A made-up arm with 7 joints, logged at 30 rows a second.
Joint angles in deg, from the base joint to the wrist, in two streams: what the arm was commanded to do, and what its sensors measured. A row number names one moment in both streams.
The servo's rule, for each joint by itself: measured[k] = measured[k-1] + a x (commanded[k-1-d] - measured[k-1]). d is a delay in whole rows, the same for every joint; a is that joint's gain. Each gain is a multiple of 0.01, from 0.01 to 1. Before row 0 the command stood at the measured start. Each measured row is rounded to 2 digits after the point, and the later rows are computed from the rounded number. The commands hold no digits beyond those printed.
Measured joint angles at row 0: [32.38 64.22 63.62 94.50 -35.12 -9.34 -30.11]
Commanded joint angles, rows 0 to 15: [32.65 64.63 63.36 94.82 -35.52 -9.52 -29.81]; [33.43 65.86 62.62 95.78 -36.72 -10.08 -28.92]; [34.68 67.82 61.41 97.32 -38.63 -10.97 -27.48]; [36.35 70.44 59.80 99.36 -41.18 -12.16 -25.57]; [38.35 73.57 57.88 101.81 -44.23 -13.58 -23.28]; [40.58 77.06 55.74 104.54 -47.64 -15.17 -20.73]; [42.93 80.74 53.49 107.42 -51.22 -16.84 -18.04]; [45.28 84.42 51.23 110.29 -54.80 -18.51 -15.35]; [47.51 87.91 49.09 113.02 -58.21 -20.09 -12.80]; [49.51 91.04 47.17 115.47 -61.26 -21.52 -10.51]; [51.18 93.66 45.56 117.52 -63.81 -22.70 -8.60]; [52.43 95.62 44.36 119.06 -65.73 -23.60 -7.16]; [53.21 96.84 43.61 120.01 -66.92 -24.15 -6.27]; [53.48 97.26 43.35 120.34 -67.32 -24.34 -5.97]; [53.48 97.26 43.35 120.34 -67.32 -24.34 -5.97]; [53.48 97.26 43.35 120.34 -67.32 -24.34 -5.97]
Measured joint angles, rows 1 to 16: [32.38 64.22 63.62 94.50 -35.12 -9.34 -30.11]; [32.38 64.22 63.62 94.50 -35.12 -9.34 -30.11]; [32.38 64.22 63.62 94.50 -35.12 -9.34 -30.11]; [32.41 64.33 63.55 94.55 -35.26 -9.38 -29.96]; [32.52 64.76 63.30 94.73 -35.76 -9.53 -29.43]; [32.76 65.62 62.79 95.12 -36.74 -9.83 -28.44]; [33.15 66.97 61.98 95.76 -38.25 -10.32 -26.98]; [33.72 68.82 60.87 96.67 -40.28 -11.00 -25.09]; [34.47 71.13 59.48 97.85 -42.78 -11.88 -22.87]; [35.40 73.82 57.86 99.29 -45.65 -12.92 -20.41]; [36.49 76.79 56.07 100.94 -48.76 -14.09 -17.83]; [37.70 79.90 54.19 102.75 -51.97 -15.35 -15.26]; [39.00 83.02 52.29 104.66 -55.13 -16.65 -12.84]; [40.34 86.00 50.47 106.59 -58.08 -17.92 -10.68]; [41.67 88.69 48.82 108.46 -60.68 -19.11 -8.88]; [42.94 90.97 47.41 110.19 -62.80 -20.17 -7.55]
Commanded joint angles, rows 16 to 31: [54.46 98.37 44.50 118.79 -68.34 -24.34 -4.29]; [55.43 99.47 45.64 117.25 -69.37 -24.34 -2.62]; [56.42 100.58 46.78 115.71 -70.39 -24.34 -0.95]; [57.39 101.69 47.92 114.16 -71.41 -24.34 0.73]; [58.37 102.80 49.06 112.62 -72.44 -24.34 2.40]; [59.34 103.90 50.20 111.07 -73.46 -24.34 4.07]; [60.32 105.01 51.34 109.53 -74.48 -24.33 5.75]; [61.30 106.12 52.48 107.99 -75.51 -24.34 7.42]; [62.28 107.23 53.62 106.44 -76.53 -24.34 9.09]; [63.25 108.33 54.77 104.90 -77.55 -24.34 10.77]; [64.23 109.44 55.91 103.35 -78.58 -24.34 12.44]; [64.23 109.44 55.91 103.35 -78.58 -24.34 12.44]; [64.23 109.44 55.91 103.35 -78.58 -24.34 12.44]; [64.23 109.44 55.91 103.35 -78.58 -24.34 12.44]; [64.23 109.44 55.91 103.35 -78.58 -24.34 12.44]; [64.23 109.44 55.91 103.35 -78.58 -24.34 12.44]
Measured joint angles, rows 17 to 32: [44.10 92.73 46.31 111.71 -64.34 -21.05 -6.74]; [45.13 94.00 45.51 113.00 -65.35 -21.74 -6.35]; [46.05 94.91 44.93 114.10 -66.02 -22.29 -6.16]; [46.98 95.88 44.81 114.80 -66.81 -22.72 -5.21]; [47.91 96.89 45.03 115.17 -67.68 -23.06 -3.89]; [48.85 97.92 45.50 115.25 -68.60 -23.33 -2.39]; [49.79 98.98 46.15 115.09 -69.56 -23.54 -0.80]; [50.73 100.05 46.94 114.72 -70.54 -23.71 0.83]; [51.68 101.13 47.82 114.17 -71.53 -23.84 2.48]; [52.63 102.22 48.77 113.47 -72.53 -23.94 4.15]; [53.58 103.31 49.77 112.65 -73.54 -24.02 5.82]; [54.54 104.41 50.81 111.72 -74.56 -24.09 7.49]; [55.50 105.51 51.88 110.70 -75.58 -24.14 9.16]; [56.46 106.61 52.97 109.60 -76.60 -24.18 10.83]; [57.31 107.40 53.76 108.66 -77.27 -24.21 11.65]; [58.07 107.97 54.34 107.86 -77.72 -24.24 12.05]
